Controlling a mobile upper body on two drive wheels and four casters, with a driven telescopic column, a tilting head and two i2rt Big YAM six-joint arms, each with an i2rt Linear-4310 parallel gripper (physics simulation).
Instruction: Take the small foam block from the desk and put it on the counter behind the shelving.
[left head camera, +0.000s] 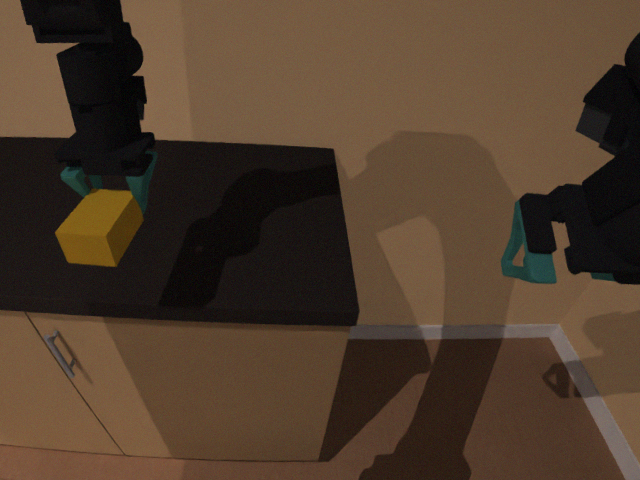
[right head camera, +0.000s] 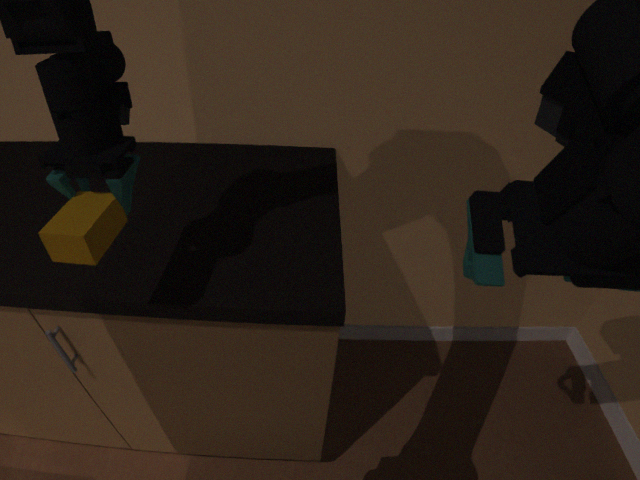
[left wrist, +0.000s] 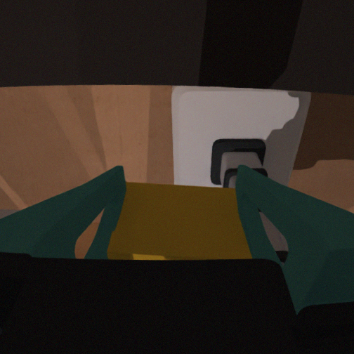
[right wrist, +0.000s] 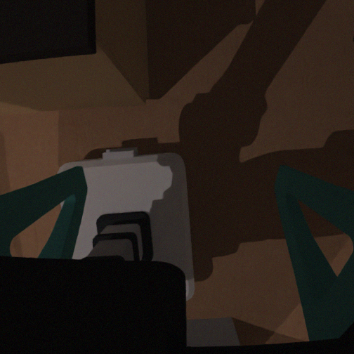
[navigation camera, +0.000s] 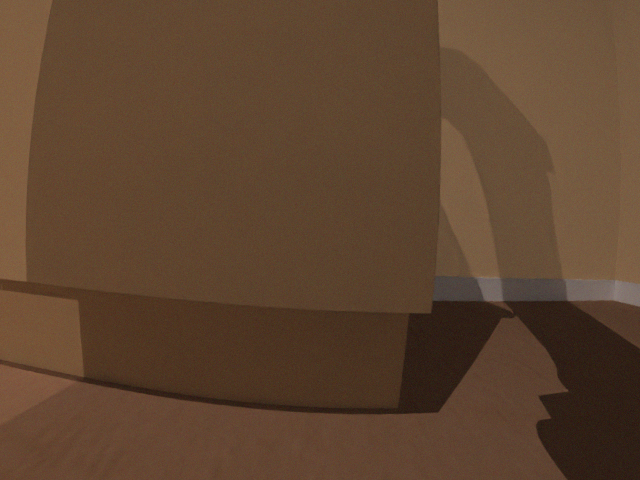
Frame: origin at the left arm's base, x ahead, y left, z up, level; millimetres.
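Where they show: right gripper, fingertip midpoint: (left head camera: 548, 270) (right head camera: 516, 271).
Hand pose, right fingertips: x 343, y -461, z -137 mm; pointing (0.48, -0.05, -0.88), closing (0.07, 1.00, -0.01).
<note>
After its pixels a point has its place.
The yellow foam block (left head camera: 98, 222) @[x 459, y -6, z -181 mm] (right head camera: 82, 222) @[x 460, y -9, z -181 mm] (left wrist: 180, 220) is in the air between my left gripper's teal fingers. My left gripper (left head camera: 113, 202) @[x 536, y 1, z -222 mm] (right head camera: 98, 204) @[x 536, y 1, z -222 mm] (left wrist: 180, 175) is shut on it. In the head views the block shows against the dark counter (left head camera: 310, 279) @[x 585, y -268, z -396 mm] (right head camera: 305, 279) @[x 585, y -279, z -396 mm] (left wrist: 100, 40) (right wrist: 45, 30). In the left wrist view the counter's front edge lies beyond the block, with floor and my base behind it. The block's height over the counter is hard to tell. My right gripper (left head camera: 566, 279) @[x 343, y -461, z -137 mm] (right head camera: 526, 281) @[x 343, y -461, z -137 mm] (right wrist: 180, 176) is open and empty, right of the counter.
A cabinet front (left head camera: 248, 387) @[x 541, y -150, z -691 mm] (right head camera: 248, 387) @[x 541, y -159, z -699 mm] (navigation camera: 232, 155) @[x 541, y -145, z -1012 mm] with a metal handle (left head camera: 61, 355) (right head camera: 62, 351) @[x 526, y 207, z -559 mm] is below the counter. A wall (left head camera: 289, 67) @[x 1130, y -230, z -181 mm] stands behind it, with white skirting (left head camera: 465, 331) @[x 1086, y -1077, z -1249 mm] at right. My white base (left wrist: 200, 115) (right wrist: 125, 185) is on the floor in front. Arm shadows cross the counter.
</note>
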